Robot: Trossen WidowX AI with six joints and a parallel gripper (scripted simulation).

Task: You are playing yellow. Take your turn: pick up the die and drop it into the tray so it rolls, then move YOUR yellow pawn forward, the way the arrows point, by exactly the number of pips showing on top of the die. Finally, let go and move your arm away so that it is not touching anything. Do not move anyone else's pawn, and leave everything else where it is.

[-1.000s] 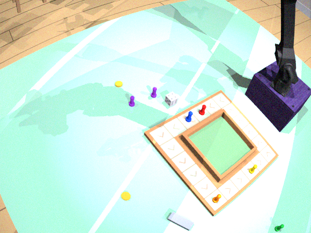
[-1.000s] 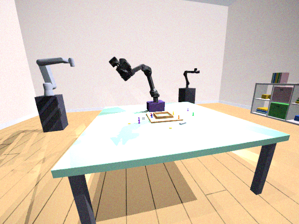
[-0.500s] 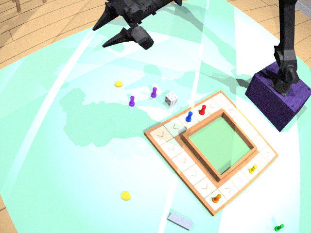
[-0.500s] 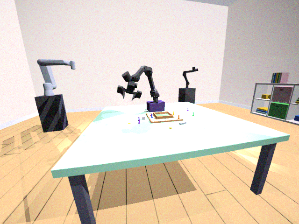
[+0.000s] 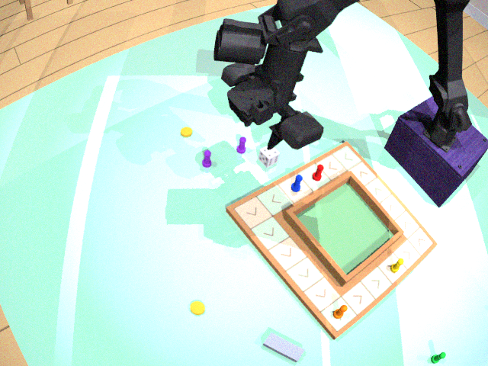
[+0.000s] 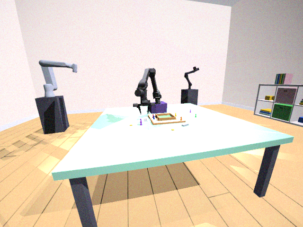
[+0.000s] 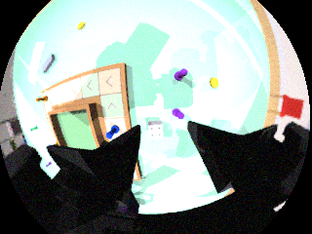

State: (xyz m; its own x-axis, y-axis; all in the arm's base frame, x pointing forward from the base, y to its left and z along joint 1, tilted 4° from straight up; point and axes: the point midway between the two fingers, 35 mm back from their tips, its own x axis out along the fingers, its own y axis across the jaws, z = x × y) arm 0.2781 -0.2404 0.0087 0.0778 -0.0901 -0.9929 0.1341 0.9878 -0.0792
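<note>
The die lies 50 mm below my gripper tip, 20 mm behind it and 10 mm to the left of it. From my gripper tip the other things lie so: red pawn (100 mm to the left, 60 mm behind, 40 mm below); orange pawn (300 mm to the left, 120 mm ahead, 40 mm below); blue pawn (90 mm to the left, 40 mm below, 10 mm behind).
</note>
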